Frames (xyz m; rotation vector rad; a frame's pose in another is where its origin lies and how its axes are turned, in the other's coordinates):
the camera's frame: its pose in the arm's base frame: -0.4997 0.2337 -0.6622 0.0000 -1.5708 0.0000
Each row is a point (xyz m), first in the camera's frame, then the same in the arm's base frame.
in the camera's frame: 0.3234 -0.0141 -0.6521
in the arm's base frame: 0.1524 0.2196 -0.3388
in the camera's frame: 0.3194 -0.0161 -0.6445
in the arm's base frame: 0.1448 0.2176 -0.3428
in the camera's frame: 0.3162 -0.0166 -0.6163
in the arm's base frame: 0.1166 0.2171 -0.3460
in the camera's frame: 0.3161 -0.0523 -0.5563
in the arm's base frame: 0.0566 0.1814 -0.3461
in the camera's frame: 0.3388 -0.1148 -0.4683
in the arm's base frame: -0.0314 0.1189 -0.3234
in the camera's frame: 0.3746 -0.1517 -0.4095
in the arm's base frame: -0.0902 0.0820 -0.2876
